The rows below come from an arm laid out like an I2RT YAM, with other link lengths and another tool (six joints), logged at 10 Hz.
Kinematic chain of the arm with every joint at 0, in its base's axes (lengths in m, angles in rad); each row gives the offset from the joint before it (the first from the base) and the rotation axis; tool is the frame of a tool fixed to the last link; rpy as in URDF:
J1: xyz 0 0 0.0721 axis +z
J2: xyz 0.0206 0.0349 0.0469 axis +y
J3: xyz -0.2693 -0.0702 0 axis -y
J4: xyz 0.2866 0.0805 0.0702 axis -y
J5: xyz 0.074 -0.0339 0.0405 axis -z
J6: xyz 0.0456 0 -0.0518 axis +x
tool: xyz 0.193 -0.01 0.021 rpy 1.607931 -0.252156 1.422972
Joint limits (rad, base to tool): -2.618..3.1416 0..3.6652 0..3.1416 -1.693..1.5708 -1.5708..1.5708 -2.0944..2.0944
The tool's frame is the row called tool.
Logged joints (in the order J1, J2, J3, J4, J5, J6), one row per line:
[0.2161, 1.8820, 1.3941, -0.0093, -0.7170, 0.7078]
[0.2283, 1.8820, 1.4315, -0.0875, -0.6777, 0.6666]
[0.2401, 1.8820, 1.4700, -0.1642, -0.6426, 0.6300]
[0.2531, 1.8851, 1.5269, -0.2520, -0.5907, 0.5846]
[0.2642, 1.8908, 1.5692, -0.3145, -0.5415, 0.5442]
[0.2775, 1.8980, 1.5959, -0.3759, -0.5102, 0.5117]
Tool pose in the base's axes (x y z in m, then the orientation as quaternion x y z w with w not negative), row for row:
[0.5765, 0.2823, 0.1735, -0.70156, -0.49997, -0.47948, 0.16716]
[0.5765, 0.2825, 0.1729, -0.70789, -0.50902, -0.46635, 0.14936]
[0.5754, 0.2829, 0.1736, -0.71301, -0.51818, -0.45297, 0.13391]
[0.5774, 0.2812, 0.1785, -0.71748, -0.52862, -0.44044, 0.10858]
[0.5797, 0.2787, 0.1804, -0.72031, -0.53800, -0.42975, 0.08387]
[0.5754, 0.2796, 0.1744, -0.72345, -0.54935, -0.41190, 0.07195]
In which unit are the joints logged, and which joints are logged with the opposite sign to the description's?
The joints are logged in radians. Opposite sign: none.
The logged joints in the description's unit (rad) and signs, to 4 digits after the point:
[0.2161, 1.8820, 1.3941, -0.0093, -0.7170, 0.7078]
[0.2283, 1.8820, 1.4315, -0.0875, -0.6777, 0.6666]
[0.2401, 1.8820, 1.4700, -0.1642, -0.6426, 0.6300]
[0.2531, 1.8851, 1.5269, -0.2520, -0.5907, 0.5846]
[0.2642, 1.8908, 1.5692, -0.3145, -0.5415, 0.5442]
[0.2775, 1.8980, 1.5959, -0.3759, -0.5102, 0.5117]

